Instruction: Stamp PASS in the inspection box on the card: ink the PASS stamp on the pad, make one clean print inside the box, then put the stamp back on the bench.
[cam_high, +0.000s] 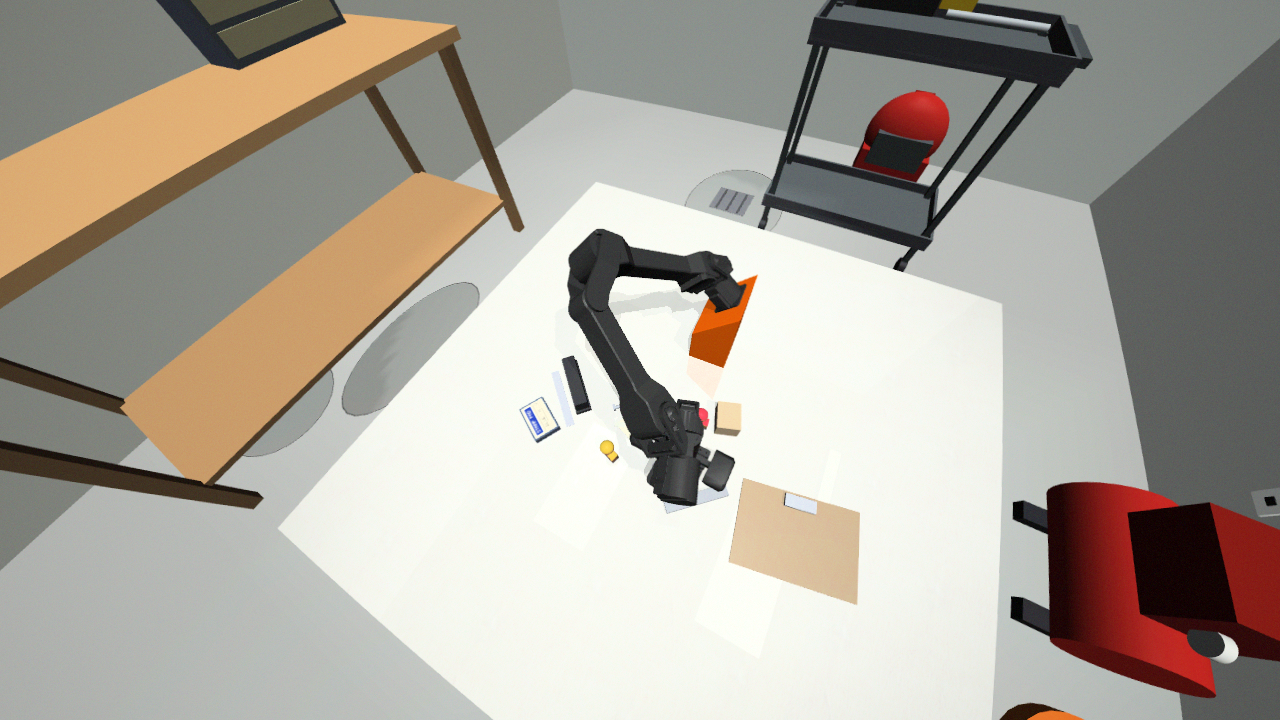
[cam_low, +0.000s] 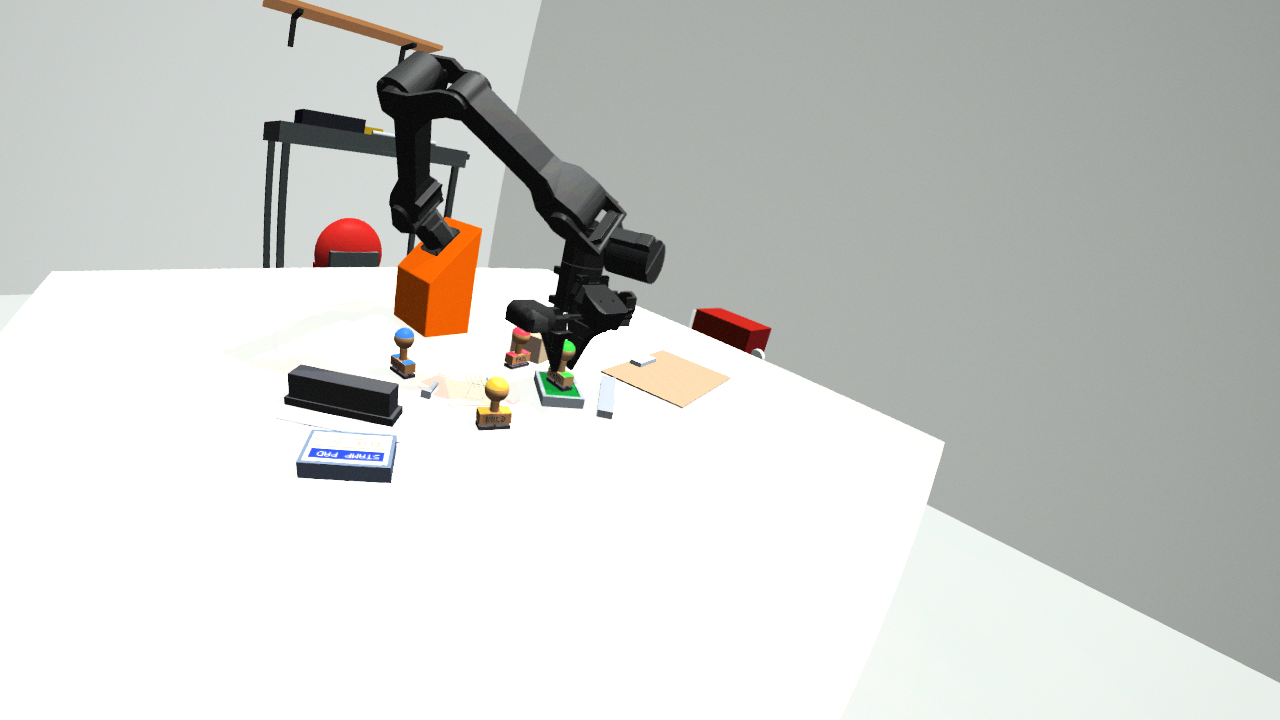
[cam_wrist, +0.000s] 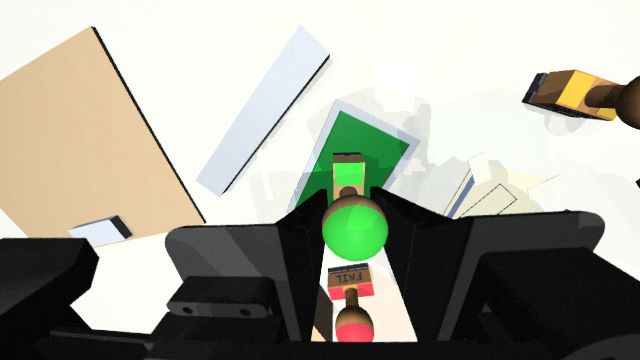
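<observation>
Now: gripper tip right at the green stamp. Round my gripper tip: grey bar 50 mm ahead, 60 mm to the left, 30 mm below; then green ink pad 30 mm below; then red stamp 110 mm behind, 10 mm to the left, 20 mm below.
</observation>
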